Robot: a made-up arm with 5 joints. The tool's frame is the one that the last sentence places.
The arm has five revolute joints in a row. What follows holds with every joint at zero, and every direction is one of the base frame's. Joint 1 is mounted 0.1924 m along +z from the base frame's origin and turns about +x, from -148.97 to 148.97 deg. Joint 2 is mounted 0.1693 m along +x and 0.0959 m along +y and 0.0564 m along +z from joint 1 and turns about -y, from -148.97 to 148.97 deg. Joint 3 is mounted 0.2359 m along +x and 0.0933 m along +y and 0.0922 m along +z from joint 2 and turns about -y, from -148.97 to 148.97 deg. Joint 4 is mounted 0.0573 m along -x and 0.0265 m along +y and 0.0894 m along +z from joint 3 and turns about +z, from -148.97 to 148.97 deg. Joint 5 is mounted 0.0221 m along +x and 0.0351 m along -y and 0.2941 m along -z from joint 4 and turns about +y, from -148.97 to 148.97 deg. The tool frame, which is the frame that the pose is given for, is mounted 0.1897 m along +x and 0.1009 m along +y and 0.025 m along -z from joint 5; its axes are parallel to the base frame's.
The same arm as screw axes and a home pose.
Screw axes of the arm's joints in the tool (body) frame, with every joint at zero. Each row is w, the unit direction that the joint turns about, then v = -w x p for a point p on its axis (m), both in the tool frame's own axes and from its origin. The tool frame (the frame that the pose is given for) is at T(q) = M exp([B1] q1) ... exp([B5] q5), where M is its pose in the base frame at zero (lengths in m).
B1 = (1, 0, 0, 0.0000, 0.0811, 0.2815)
B2 = (0, -1, 0, 0.1375, 0.0000, 0.3904)
B3 = (0, -1, 0, 0.2297, 0.0000, 0.1545)
B4 = (0, 0, 1, -0.0658, 0.2118, 0.0000)
B5 = (0, 1, 0, -0.0250, 0.0000, -0.1897)
M: xyz 0.5597 0.2815 0.1113 (m) rpy 0.0000 0.0000 0.0000 (rad, as in URDF)
Joint limits (rad, base to tool): -2.6000..2.6000 -2.6000..2.6000 -2.6000..2.6000 -2.6000..2.6000 -2.6000..2.6000

